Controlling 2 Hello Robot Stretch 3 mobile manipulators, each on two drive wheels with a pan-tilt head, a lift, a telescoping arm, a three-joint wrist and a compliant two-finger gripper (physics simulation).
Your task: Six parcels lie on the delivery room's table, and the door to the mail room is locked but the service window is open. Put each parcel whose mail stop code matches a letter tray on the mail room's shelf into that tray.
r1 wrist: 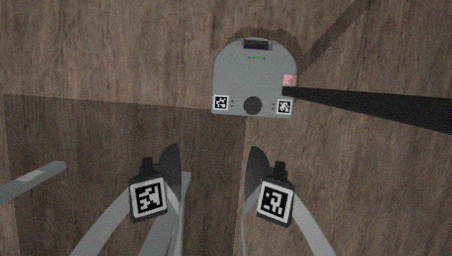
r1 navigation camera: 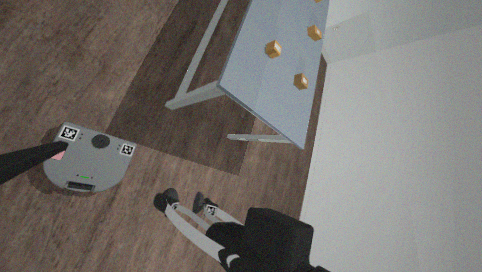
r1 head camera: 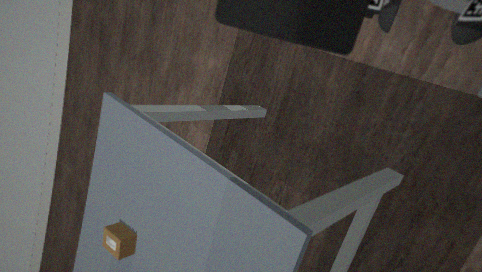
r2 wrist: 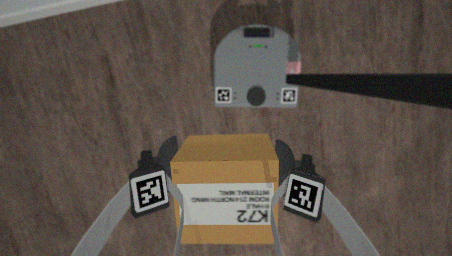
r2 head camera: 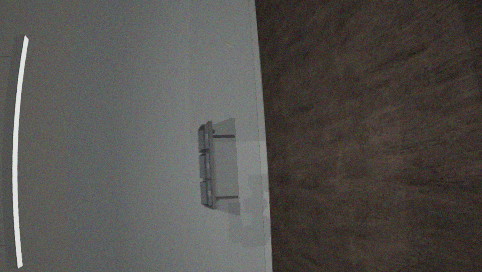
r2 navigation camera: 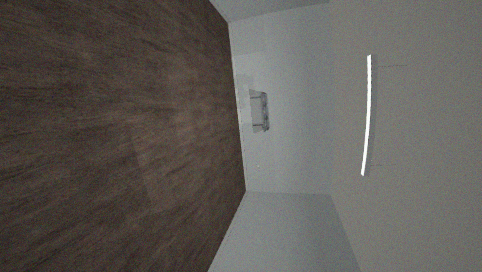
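Observation:
A brown parcel [r2 wrist: 225, 172], its white label reading K72, is between r2's fingertips in the r2 wrist view. The r2 gripper [r2 wrist: 226, 154] is shut on it above the floor. The r1 gripper [r1 head camera: 426, 25] [r1 navigation camera: 185, 200] [r1 wrist: 214, 167] is open and empty, off the end of the blue-grey table [r1 head camera: 165, 190] [r1 navigation camera: 290, 115]. On the table are one parcel [r1 head camera: 120, 241] in the r1 head view and several in the r1 navigation view, among them a parcel [r1 navigation camera: 273, 49], another [r1 navigation camera: 314, 33] and a third [r1 navigation camera: 301, 81]; their codes are unreadable. Three grey trays [r2 head camera: 202, 166] stand on a wall shelf [r2 head camera: 211, 172] [r2 navigation camera: 259, 111], codes unreadable.
The r1 base [r1 navigation camera: 92, 162] [r1 wrist: 255, 70] stands on the wood floor near the table legs [r1 navigation camera: 200, 95]. A pale wall [r1 navigation camera: 380, 150] runs along the table's far side. The r2 base [r2 wrist: 255, 65] is near a wall's foot [r2 wrist: 50, 9]. The service window does not show.

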